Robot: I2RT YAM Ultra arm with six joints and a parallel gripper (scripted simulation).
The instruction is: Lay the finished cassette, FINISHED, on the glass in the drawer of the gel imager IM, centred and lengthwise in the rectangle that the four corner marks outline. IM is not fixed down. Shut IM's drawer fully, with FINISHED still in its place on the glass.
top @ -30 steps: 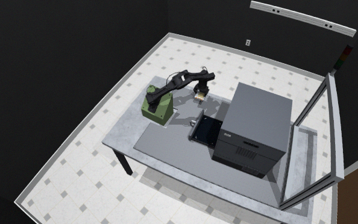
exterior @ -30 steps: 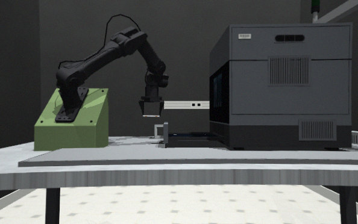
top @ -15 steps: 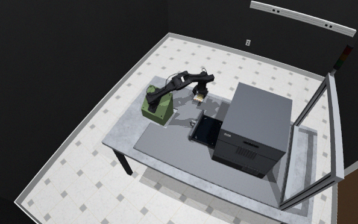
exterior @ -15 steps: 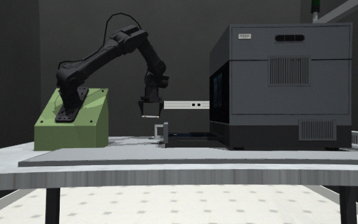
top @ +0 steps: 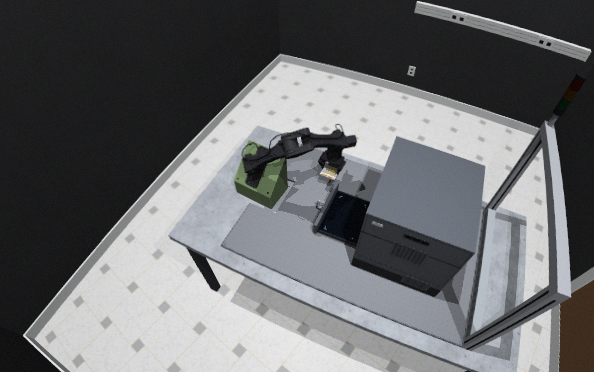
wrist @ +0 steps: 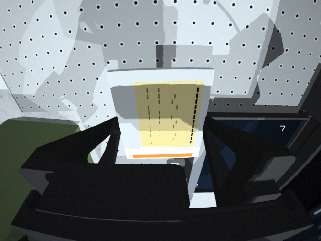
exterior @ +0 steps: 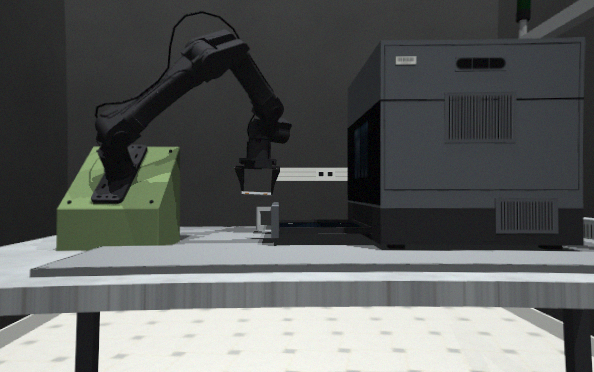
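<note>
Now: hand 180 mm short of the imager drawer, 160 mm to the left of it and 60 mm above it. The rest, counted from my hand: cassette 10 mm below.
</note>
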